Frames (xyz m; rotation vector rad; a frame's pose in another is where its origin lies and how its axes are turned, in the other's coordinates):
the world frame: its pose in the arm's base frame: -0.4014 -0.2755 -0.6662 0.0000 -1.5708 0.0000
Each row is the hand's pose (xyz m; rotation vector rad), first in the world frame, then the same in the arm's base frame.
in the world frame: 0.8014 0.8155 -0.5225 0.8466 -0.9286 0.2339
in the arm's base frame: 0.1211 0.5400 0.1352 0.5473 -2.3659 0.9652
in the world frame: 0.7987 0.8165 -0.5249 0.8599 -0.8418 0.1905
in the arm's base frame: 0.1235 0.5410 0.1325 0.5900 -2.2810 0.9258
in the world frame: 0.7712 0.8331 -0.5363 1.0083 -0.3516 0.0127
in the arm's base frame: 0.1349 0.5576 0.1050 0.8149 -1.7661 0.8357
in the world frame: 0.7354 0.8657 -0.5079 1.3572 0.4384 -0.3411
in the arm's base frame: 0.1065 0.5902 0.0692 1.2368 -0.8664 0.7400
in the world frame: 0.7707 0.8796 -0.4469 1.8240 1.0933 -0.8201
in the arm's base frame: 0.0455 0.6041 0.1045 1.7250 0.0292 0.6549
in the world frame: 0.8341 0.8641 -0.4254 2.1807 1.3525 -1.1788
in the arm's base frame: 0.0240 0.5886 0.1679 2.0573 0.5512 0.6135
